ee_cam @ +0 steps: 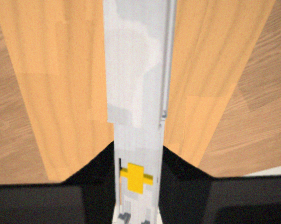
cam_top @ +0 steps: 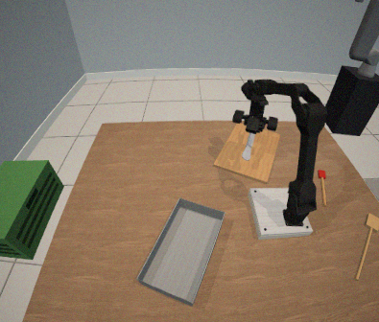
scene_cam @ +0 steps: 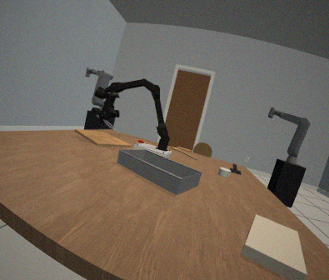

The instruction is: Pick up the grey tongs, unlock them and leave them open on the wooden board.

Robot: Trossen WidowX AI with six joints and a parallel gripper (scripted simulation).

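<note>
Right now my gripper tip is 8 cm above the wooden board and 1 cm to the right of it. From my gripper tip the other things lie so: yellow lock piece: 4 cm above, 1 cm to the left; then beige block: 92 cm to the left, 50 cm ahead, 8 cm below; then grey roasting tin: 52 cm to the left, 26 cm ahead, 6 cm below.
</note>
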